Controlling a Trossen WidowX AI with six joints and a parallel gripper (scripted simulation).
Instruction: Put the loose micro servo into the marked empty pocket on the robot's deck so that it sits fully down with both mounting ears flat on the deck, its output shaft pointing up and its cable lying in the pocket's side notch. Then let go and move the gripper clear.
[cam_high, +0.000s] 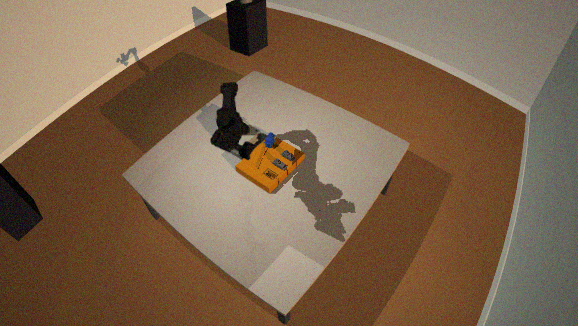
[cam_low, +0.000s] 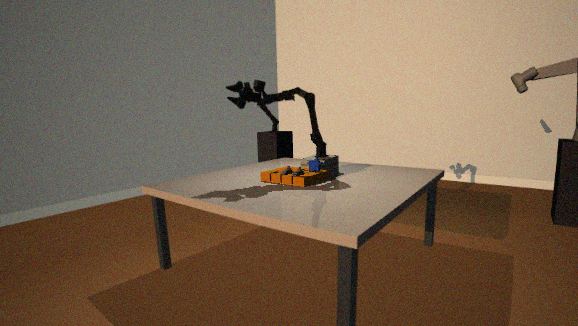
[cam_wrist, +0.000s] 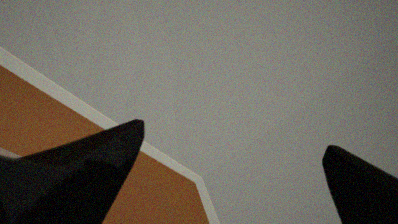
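Right now my gripper tip is 48 cm above the orange deck, 34 cm to the right of it and 21 cm past it.
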